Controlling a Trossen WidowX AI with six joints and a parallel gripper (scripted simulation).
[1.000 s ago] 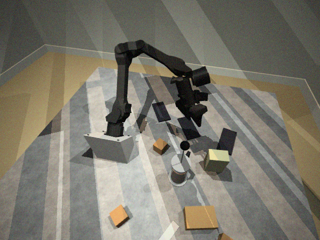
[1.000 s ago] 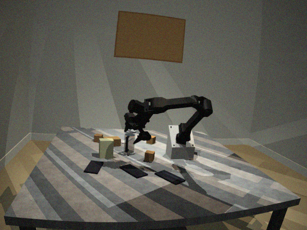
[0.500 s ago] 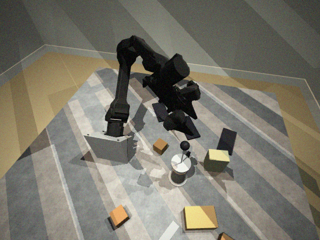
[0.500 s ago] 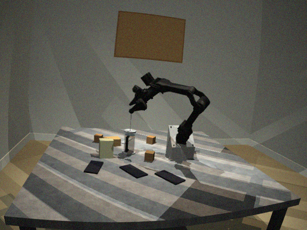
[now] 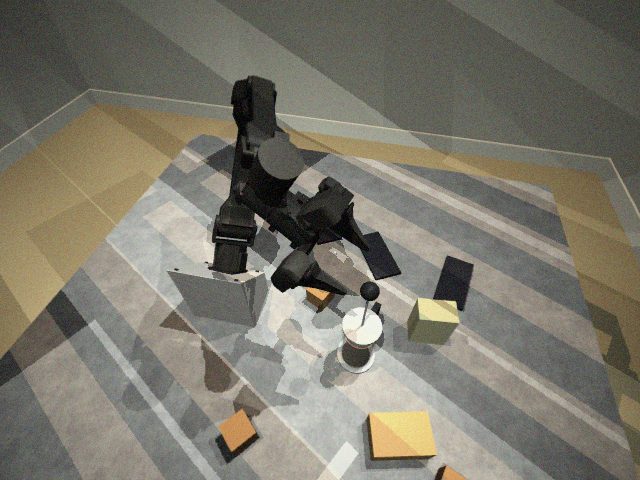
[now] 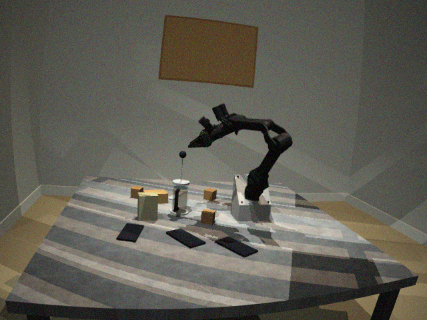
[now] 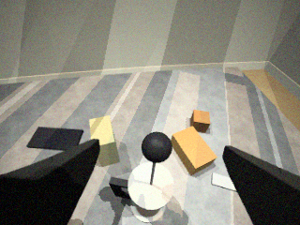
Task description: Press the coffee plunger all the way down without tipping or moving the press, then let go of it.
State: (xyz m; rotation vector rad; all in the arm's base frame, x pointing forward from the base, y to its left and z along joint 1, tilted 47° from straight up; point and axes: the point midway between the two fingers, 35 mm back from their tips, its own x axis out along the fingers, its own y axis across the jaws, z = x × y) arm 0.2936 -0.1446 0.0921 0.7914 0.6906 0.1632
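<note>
My gripper tip is 30 mm short of the coffee press, 10 mm to the right of it and 180 mm above it.
</note>
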